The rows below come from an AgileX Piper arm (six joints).
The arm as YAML. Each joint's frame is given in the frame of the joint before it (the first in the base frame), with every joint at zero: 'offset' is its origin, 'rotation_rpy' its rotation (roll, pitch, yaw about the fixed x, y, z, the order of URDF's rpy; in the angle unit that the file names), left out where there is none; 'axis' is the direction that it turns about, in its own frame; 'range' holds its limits. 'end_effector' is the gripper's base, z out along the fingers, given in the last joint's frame.
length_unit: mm
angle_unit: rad
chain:
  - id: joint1
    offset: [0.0, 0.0, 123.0]
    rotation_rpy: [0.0, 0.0, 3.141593]
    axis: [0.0, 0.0, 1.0]
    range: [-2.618, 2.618]
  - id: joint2
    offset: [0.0, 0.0, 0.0]
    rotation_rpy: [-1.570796, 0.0, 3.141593]
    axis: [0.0, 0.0, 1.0]
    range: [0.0, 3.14]
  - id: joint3
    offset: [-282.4, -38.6, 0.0]
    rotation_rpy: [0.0, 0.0, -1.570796]
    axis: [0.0, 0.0, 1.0]
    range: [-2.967, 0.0]
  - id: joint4
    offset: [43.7, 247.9, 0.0]
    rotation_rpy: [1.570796, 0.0, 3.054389]
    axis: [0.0, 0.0, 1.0]
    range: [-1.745, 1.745]
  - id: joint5
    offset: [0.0, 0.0, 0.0]
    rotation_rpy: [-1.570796, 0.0, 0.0]
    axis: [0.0, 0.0, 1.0]
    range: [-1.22, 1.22]
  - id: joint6
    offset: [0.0, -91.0, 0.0]
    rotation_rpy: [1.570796, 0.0, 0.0]
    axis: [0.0, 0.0, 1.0]
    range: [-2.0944, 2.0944]
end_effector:
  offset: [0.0, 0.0, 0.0]
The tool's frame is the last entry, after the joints.
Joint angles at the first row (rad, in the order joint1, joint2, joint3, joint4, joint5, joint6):
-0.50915, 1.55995, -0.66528, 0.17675, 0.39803, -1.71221
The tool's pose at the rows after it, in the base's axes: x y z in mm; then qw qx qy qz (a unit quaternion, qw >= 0):
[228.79 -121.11 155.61 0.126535 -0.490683 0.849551 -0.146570]
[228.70 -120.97 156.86 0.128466 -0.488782 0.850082 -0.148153]
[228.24 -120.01 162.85 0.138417 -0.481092 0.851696 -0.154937]
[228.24 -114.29 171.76 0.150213 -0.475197 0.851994 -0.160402]
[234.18 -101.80 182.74 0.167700 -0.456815 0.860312 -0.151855]
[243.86 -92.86 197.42 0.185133 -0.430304 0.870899 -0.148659]
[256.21 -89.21 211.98 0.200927 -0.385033 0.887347 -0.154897]
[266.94 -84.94 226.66 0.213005 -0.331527 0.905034 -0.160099]
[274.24 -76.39 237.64 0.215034 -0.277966 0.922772 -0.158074]
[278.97 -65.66 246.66 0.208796 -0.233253 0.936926 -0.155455]
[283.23 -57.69 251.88 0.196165 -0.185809 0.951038 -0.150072]
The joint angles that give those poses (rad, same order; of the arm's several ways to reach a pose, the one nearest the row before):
-0.51015, 1.55996, -0.66529, 0.17758, 0.38448, -1.70964
-0.51016, 1.55517, -0.66529, 0.18002, 0.38448, -1.70768
-0.51014, 1.53210, -0.66526, 0.19760, 0.38558, -1.70647
-0.49200, 1.49571, -0.66527, 0.20215, 0.39819, -1.67896
-0.44010, 1.46662, -0.68574, 0.20099, 0.43575, -1.57972
-0.39170, 1.44845, -0.73201, 0.17570, 0.47460, -1.44685
-0.35231, 1.44836, -0.79165, 0.10884, 0.49311, -1.25363
-0.31101, 1.44837, -0.85118, 0.01815, 0.52151, -1.02651
-0.25798, 1.44837, -0.89835, -0.07936, 0.57063, -0.78814
-0.20008, 1.44838, -0.93925, -0.16525, 0.63708, -0.58082
-0.15576, 1.46045, -0.97861, -0.22219, 0.70881, -0.40705

